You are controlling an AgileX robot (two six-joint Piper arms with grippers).
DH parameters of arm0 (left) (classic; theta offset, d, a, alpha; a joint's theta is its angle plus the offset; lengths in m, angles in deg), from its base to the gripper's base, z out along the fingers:
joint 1: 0 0.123 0 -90
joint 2: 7.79 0 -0.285 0
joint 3: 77.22 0 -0.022 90
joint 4: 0 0.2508 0 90
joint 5: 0 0 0.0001 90
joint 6: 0 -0.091 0 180
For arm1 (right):
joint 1: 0 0.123 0 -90
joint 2: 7.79 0 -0.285 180
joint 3: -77.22 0 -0.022 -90
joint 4: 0 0.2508 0 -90
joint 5: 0 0 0.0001 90
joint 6: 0 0.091 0 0
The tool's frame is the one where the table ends.
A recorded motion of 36 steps. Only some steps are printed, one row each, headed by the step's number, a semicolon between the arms.
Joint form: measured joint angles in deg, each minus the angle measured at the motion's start. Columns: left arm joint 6, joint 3, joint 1, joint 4, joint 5, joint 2; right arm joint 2, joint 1, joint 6, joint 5, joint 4, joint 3.
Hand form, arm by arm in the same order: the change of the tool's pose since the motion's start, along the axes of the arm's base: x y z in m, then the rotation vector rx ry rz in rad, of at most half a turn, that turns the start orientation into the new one. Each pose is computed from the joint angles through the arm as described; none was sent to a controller.
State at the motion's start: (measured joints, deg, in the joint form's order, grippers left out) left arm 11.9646 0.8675 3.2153 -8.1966 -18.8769 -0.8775; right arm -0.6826 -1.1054 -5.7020 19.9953 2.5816 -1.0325
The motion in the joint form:
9: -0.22 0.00 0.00 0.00 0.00 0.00; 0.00 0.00 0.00 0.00 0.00 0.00
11: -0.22 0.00 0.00 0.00 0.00 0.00; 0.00 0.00 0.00 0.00 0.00 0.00
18: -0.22 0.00 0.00 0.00 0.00 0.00; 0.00 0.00 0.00 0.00 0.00 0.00
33: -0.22 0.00 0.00 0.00 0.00 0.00; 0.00 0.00 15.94 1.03 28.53 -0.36
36: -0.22 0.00 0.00 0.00 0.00 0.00; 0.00 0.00 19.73 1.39 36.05 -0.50
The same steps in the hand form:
9: 0.0000 0.0000 0.0000 0.0037 0.0000 -0.0009; 0.0000 0.0000 0.0000 0.0000 0.0000 0.0000
11: 0.0000 0.0000 0.0000 0.0037 0.0000 -0.0009; 0.0000 0.0000 0.0000 0.0000 0.0000 0.0000
18: 0.0000 0.0000 0.0000 0.0037 0.0000 -0.0009; 0.0000 0.0000 0.0000 0.0000 0.0000 0.0000
33: 0.0000 0.0000 0.0000 0.0037 0.0000 -0.0009; -0.0004 0.0155 0.0010 0.7637 0.0376 -0.0308
36: 0.0000 0.0000 0.0000 0.0037 0.0000 -0.0009; -0.0006 0.0194 0.0022 0.9574 0.0571 -0.0360

